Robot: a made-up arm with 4 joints.
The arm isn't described. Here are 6 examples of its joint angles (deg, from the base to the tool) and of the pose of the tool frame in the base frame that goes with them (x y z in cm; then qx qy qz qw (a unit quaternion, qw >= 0)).
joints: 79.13 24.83 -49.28 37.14
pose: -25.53 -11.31 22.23 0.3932 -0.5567 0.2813 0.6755
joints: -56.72 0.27 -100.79 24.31
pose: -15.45 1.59 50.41 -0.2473 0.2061 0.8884 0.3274
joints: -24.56 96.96 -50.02 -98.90
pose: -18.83 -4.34 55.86 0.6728 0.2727 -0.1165 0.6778
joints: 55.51 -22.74 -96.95 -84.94
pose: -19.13 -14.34 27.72 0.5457 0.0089 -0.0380 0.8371
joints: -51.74 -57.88 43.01 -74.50
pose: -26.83 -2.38 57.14 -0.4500 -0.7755 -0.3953 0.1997
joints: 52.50 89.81 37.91 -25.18
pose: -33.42 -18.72 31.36 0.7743 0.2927 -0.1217 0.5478
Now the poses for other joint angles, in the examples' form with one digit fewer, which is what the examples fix.
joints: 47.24 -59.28 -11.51 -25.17
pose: -28.7 -22.4 29.4 -0.213 0.093 -0.275 0.933
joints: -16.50 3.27 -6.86 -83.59
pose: -22.0 -15.2 51.7 -0.034 -0.189 -0.519 0.833
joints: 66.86 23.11 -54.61 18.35
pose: -24.2 -14.1 25.7 0.429 -0.473 0.285 0.715
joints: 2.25 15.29 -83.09 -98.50
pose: -16.3 -11.7 46.1 0.427 0.048 -0.069 0.900
